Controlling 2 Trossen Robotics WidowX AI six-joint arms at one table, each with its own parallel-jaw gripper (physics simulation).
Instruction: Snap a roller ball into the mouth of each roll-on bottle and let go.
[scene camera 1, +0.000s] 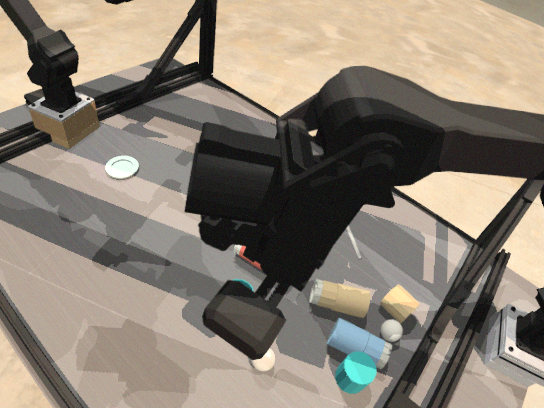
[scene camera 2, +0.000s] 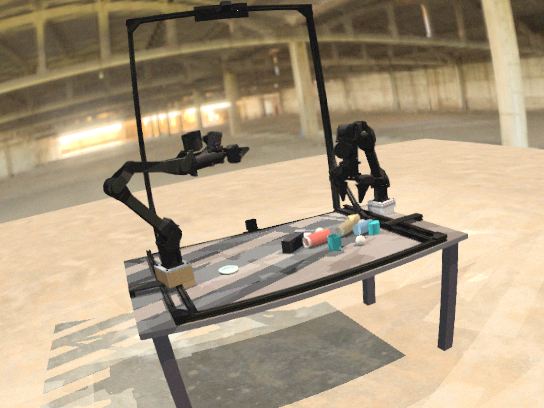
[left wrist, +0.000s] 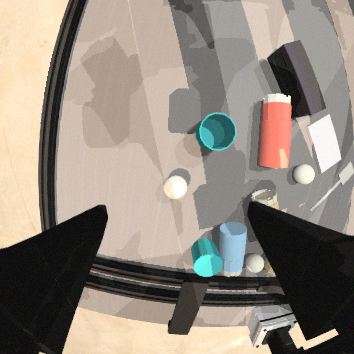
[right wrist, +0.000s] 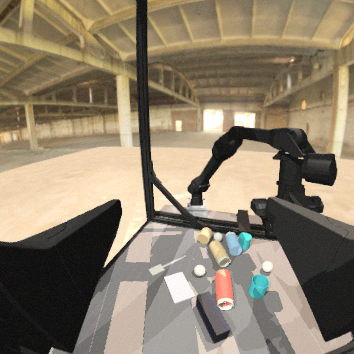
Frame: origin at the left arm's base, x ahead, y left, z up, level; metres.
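Seen in the pictures: left gripper, fingertip midpoint: (scene camera 1: 260, 299) (scene camera 2: 351, 202) (left wrist: 178, 210); right gripper, fingertip midpoint: (scene camera 2: 241, 148) (right wrist: 194, 205); left arm's base at its link origin: (scene camera 1: 534, 339) (scene camera 2: 381, 200) (left wrist: 275, 334) (right wrist: 196, 202); right arm's base at its link origin: (scene camera 1: 61, 102) (scene camera 2: 172, 264).
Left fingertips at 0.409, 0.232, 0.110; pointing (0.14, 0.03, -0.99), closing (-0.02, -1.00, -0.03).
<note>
Offsets run from my left fingertips to a thing's top centre, as dx, dy, dz.
Red bottle @(+0.056, -0.154, -0.122) (left wrist: 275, 135) (right wrist: 224, 285), tan bottle @(-0.087, -0.152, -0.122) (scene camera 1: 345, 299) (right wrist: 218, 252) and blue bottle @(-0.145, -0.094, -0.123) (scene camera 1: 352, 339) (left wrist: 233, 245) lie on their sides. The red one's mouth looks open in the right wrist view. One pale ball @(-0.027, +0.002, -0.132) (left wrist: 175, 187) (right wrist: 267, 266) lies alone on the table, another ball @(-0.014, -0.221, -0.132) (left wrist: 304, 174) (right wrist: 200, 270) beside the red bottle, a third ball @(-0.187, -0.146, -0.132) (scene camera 1: 391, 330) (left wrist: 255, 263) by the blue bottle. My left gripper (scene camera 2: 352, 200) (left wrist: 178, 210) is open, empty and raised above the table. My right gripper (scene camera 2: 244, 150) is open and empty, high up. The left arm covers much of scene camera 1.
An upright teal cup @(+0.053, -0.055, -0.118) (left wrist: 216, 131) (right wrist: 258, 286), another teal piece @(-0.155, -0.047, -0.121) (scene camera 1: 356, 372) and a tan piece @(-0.185, -0.198, -0.121) (scene camera 1: 400, 302) stand near the bottles. A black block @(+0.138, -0.194, -0.118) (left wrist: 297, 80), white card @(+0.040, -0.282, -0.162) (left wrist: 325, 142) and thin stick @(-0.050, -0.323, -0.166) (right wrist: 172, 263) lie around them. A dish @(+0.423, -0.191, -0.159) (scene camera 1: 108, 168) lies farther left. Black rails line the table.
</note>
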